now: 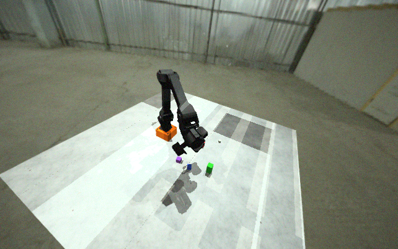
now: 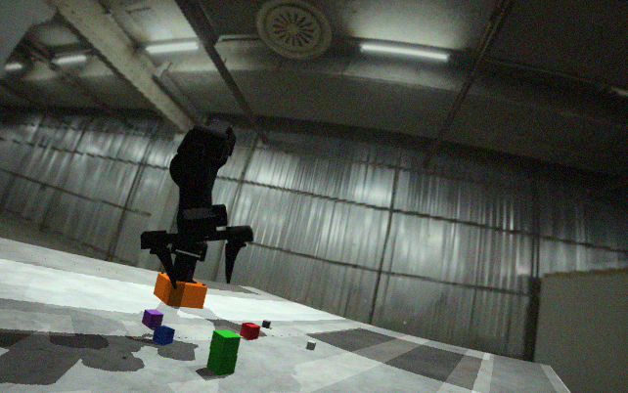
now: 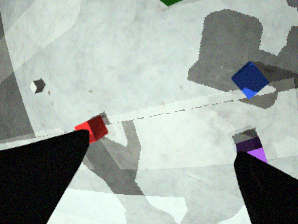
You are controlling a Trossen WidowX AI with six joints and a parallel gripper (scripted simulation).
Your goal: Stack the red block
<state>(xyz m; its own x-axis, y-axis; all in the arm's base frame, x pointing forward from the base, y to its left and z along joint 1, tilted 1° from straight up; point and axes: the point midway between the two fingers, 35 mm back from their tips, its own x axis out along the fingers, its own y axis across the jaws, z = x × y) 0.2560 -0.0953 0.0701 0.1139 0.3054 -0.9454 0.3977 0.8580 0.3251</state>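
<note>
Now: the red block 140 mm to the left of my gripper tip and 80 mm below it. Also, from my gripper tip: small white cube: 80 mm ahead, 240 mm to the left, 90 mm below; blue block: 20 mm ahead, 60 mm to the right, 80 mm below; purple block: 60 mm behind, 50 mm to the right, 80 mm below.
</note>
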